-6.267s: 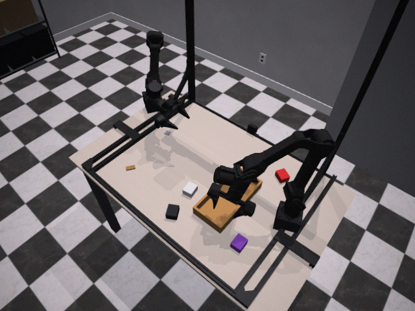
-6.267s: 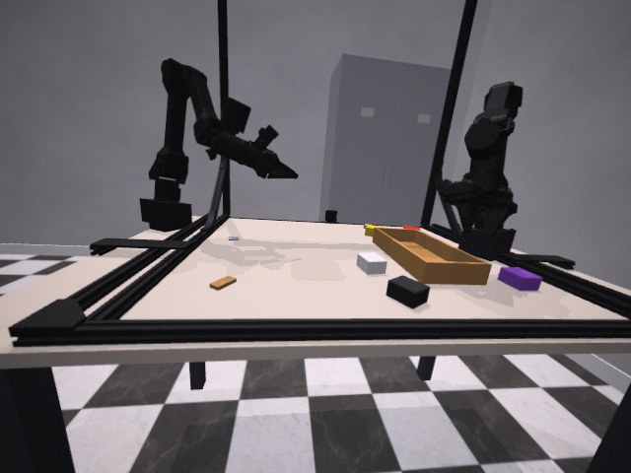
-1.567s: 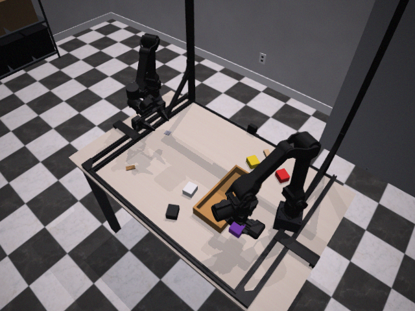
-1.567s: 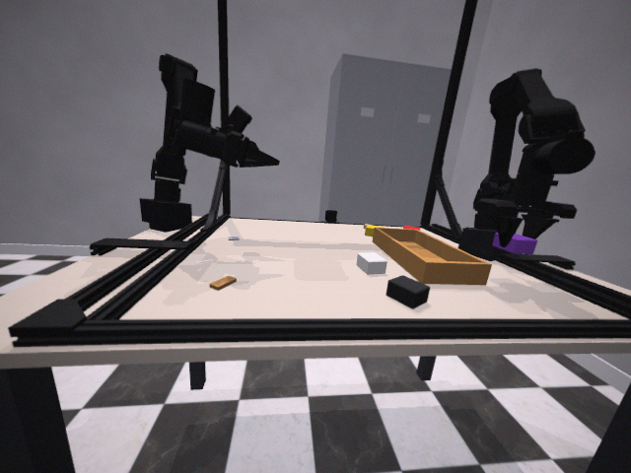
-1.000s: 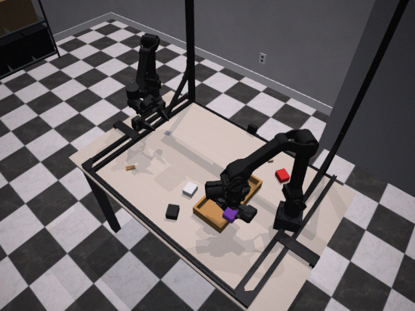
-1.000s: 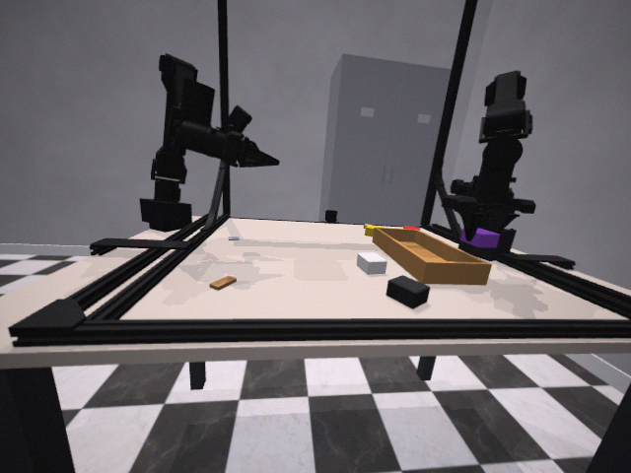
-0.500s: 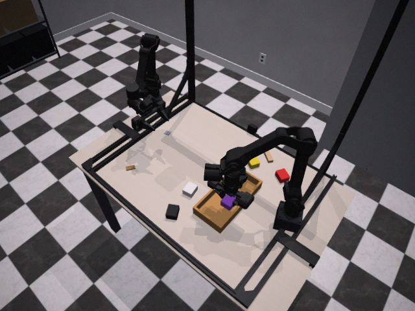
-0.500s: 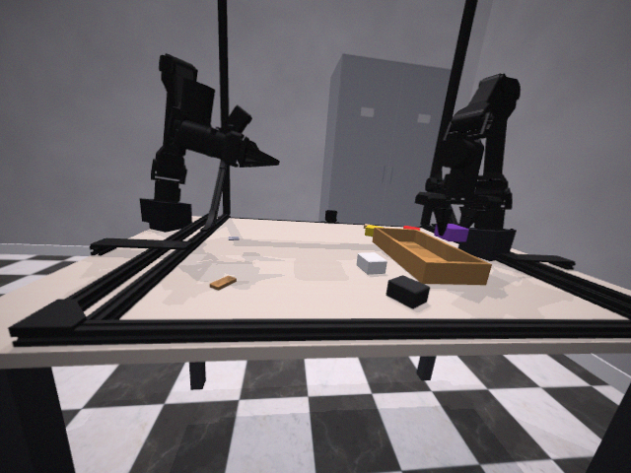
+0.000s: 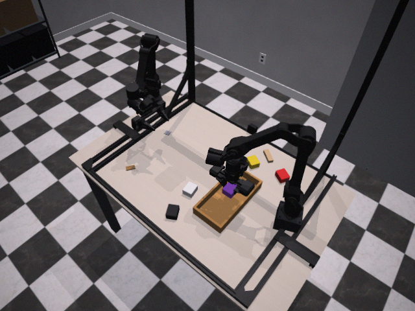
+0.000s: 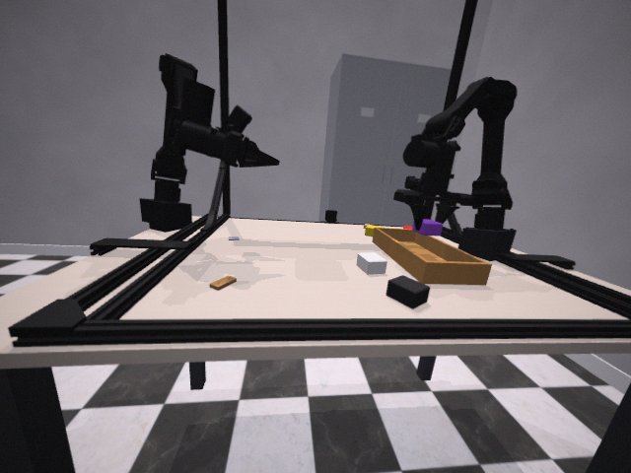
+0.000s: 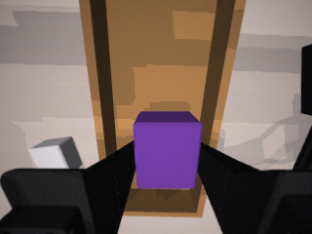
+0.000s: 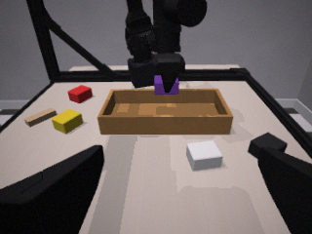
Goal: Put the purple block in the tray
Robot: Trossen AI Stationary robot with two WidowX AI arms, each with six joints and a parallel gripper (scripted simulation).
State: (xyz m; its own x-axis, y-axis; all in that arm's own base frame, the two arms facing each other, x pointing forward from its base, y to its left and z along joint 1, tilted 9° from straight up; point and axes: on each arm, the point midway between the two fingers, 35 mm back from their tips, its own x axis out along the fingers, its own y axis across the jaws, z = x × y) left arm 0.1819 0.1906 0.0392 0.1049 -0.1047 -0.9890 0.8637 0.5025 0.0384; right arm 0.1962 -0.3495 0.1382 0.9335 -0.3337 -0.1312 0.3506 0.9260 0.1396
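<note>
My left gripper is now 10 mm to the left of the wooden tray and 110 mm above it. The rest, counted from my left hand: white block (100 mm ahead, 150 mm to the right, 100 mm below); then purple block (30 mm below); then black block (230 mm ahead, 110 mm to the right, 100 mm below).
</note>
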